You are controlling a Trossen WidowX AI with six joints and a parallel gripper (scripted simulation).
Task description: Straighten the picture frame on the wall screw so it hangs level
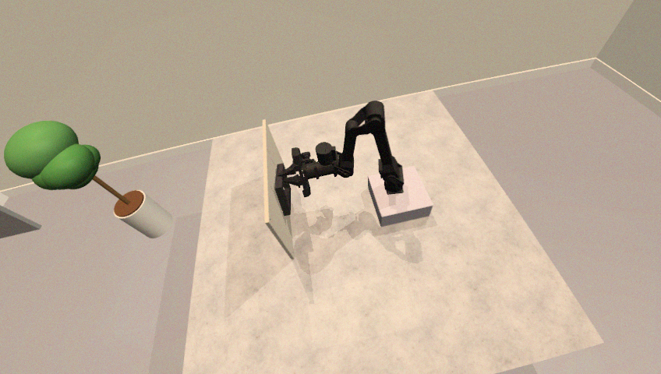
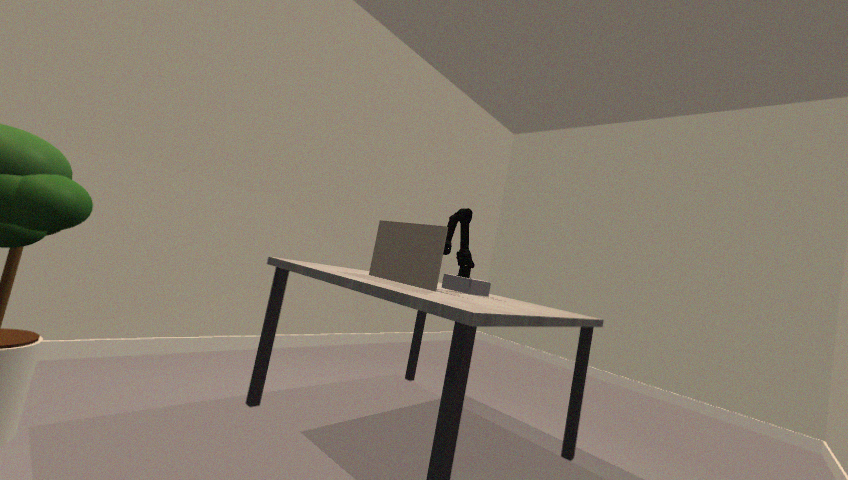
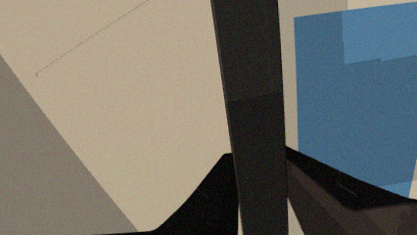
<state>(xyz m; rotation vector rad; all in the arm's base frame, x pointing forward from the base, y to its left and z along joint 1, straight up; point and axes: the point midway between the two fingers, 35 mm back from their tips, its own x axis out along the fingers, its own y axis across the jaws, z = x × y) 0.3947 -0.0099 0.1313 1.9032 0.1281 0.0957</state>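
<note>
The picture frame lies 50 mm below my gripper tip and 10 mm to the left of it. The rest, counted from my gripper tip: wall panel 60 mm below, 20 mm ahead.
</note>
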